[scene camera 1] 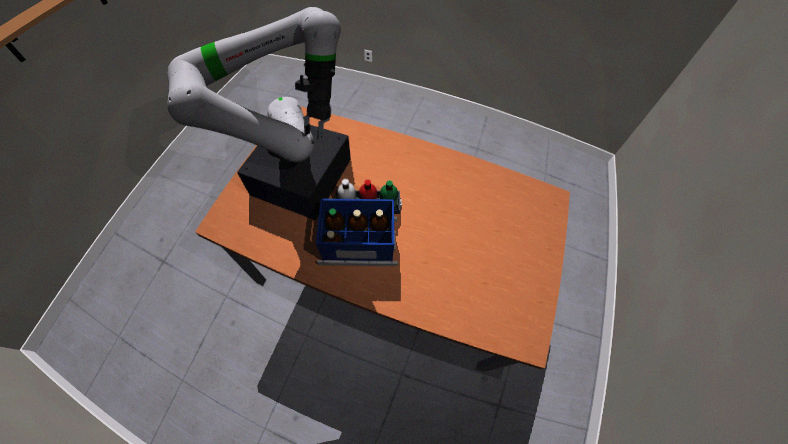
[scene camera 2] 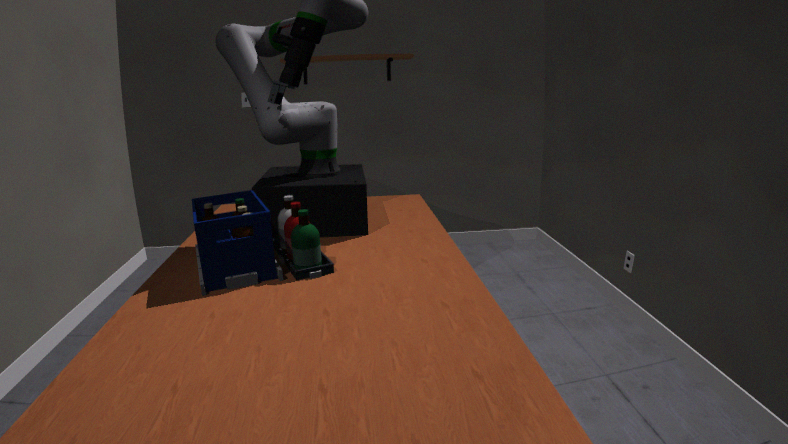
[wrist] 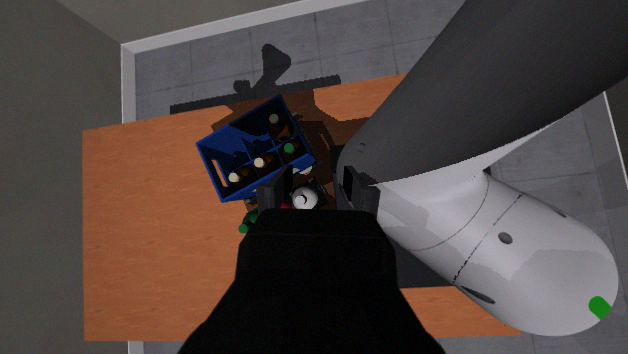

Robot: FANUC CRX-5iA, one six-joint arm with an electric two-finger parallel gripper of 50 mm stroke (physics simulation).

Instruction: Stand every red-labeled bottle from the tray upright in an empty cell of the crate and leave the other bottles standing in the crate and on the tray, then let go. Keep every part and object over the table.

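Frame: origin at the arm's base, x ahead, y left, z up, level; millimetres.
Seen in the pictures: gripper, fingertip midpoint: (scene camera 1: pixel 313 136) (scene camera 2: pixel 273 103) (wrist: pixel 318 175); arm's base, origin of the base link: (scene camera 2: pixel 319 173).
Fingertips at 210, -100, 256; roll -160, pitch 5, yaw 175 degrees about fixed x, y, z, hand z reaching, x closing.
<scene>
Offsets run from my fingertips to a thing's top centre, as dx, dy, dz. "spot": to the spot under its first point. Level surfaces: height alone.
A red bottle @[+156, +75, -266] (scene camera 1: pixel 367 191) (scene camera 2: pixel 291 227) (wrist: pixel 285 205) stands between a white bottle @[+74, +41, -266] (scene camera 1: pixel 346 191) (scene camera 2: pixel 284 220) (wrist: pixel 308 198) and a green bottle @[+234, +107, -266] (scene camera 1: pixel 389 192) (scene camera 2: pixel 306 242) on the small dark tray @[spot: +264, +159, -410] (scene camera 2: pixel 326 268). The blue crate @[+193, -42, -251] (scene camera 1: pixel 326 251) (scene camera 2: pixel 234 260) (wrist: pixel 227 138) stands beside it. In scene camera 1, brown bottles fill its back row, one green-capped; another brown bottle @[+134, -186, -263] (scene camera 1: pixel 330 236) is front left. The front middle and front right cells look empty. My gripper (scene camera 1: pixel 314 130) (scene camera 2: pixel 276 93) (wrist: pixel 318 175) is open and empty, high above the table near the robot base. The finger partly hides the red bottle in the wrist view.
The black base block (scene camera 1: pixel 281 193) (scene camera 2: pixel 344 206) stands close behind the tray and crate. The arm's grey link (scene camera 1: pixel 231 118) (wrist: pixel 450 100) hangs beside the gripper. The crate stands near one long edge of the wooden table @[dz -426] (scene camera 1: pixel 468 237) (scene camera 2: pixel 330 341) (wrist: pixel 150 250).
</scene>
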